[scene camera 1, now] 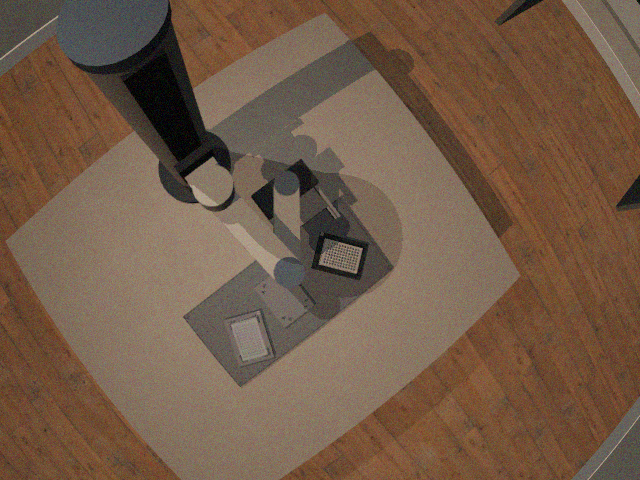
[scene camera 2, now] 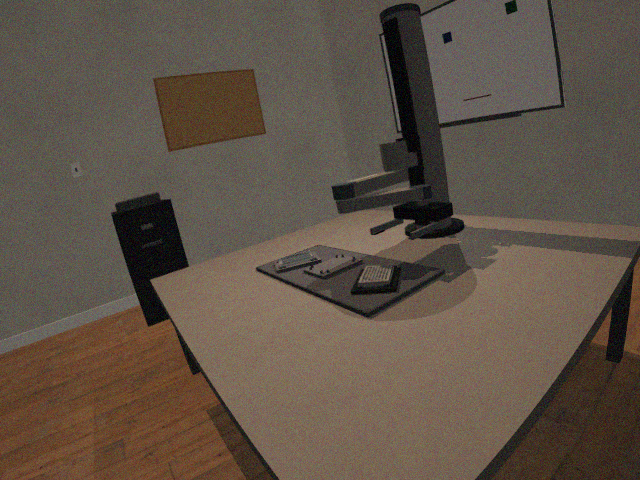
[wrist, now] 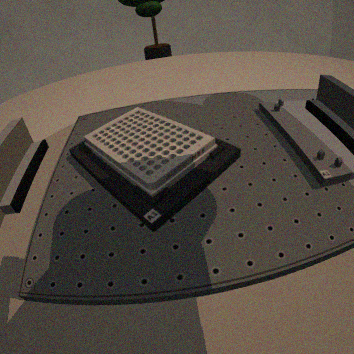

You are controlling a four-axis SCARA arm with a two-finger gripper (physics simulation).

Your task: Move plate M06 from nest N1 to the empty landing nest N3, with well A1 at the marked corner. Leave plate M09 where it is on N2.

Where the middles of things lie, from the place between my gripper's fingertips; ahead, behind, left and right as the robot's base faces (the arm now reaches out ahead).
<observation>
I see the dark nest (wrist: 154,211) 10 cm ahead of my hand, 3 cm to the left of it and 10 cm below it. From my hand the other things lie so: grey nest (scene camera 1: 287,304) 10 cm ahead, 19 cm to the right, 10 cm below; pale flat plate (scene camera 1: 249,340) 14 cm ahead, 36 cm to the right, 9 cm below.
</observation>
